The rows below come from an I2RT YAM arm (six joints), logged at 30 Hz.
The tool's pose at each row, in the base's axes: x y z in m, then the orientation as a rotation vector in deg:
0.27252, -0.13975, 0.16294, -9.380, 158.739, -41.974
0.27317, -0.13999, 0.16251, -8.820, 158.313, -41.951
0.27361, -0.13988, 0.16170, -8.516, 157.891, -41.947
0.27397, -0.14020, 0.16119, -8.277, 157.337, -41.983
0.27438, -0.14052, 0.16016, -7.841, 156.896, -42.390
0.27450, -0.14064, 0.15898, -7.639, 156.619, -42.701
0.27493, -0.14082, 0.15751, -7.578, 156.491, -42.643
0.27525, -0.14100, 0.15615, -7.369, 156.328, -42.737
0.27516, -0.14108, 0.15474, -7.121, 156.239, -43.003
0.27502, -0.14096, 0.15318, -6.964, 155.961, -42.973
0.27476, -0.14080, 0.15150, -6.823, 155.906, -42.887
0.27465, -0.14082, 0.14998, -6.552, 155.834, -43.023
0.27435, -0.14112, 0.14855, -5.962, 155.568, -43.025
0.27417, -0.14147, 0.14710, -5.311, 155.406, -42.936
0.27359, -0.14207, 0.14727, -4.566, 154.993, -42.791
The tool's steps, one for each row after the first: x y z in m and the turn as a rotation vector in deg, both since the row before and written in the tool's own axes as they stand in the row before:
-0.00048, -0.00002, 0.00066, 0.135, -0.335, 0.460
-0.00025, 0.00049, 0.00075, 0.121, -0.358, 0.284
-0.00016, -0.00003, 0.00068, 0.171, -0.479, 0.259
-0.00007, 0.00023, 0.00113, 0.409, -0.249, 0.311
0.00022, 0.00049, 0.00106, 0.286, -0.151, 0.138
0.00001, 0.00059, 0.00143, -0.003, -0.126, 0.076
0.00009, 0.00053, 0.00130, 0.120, -0.099, 0.157
0.00048, 0.00065, 0.00116, 0.221, 0.021, 0.140
0.00054, 0.00090, 0.00117, 0.059, -0.245, 0.166
0.00068, 0.00100, 0.00121, -0.028, -0.053, 0.121
0.00053, 0.00076, 0.00121, 0.135, 0.008, 0.174
0.00073, 0.00047, 0.00121, 0.126, -0.159, 0.451
0.00064, 0.00044, 0.00129, 0.050, -0.074, 0.488
0.00059, -0.00062, -0.00003, 0.078, -0.305, 0.613

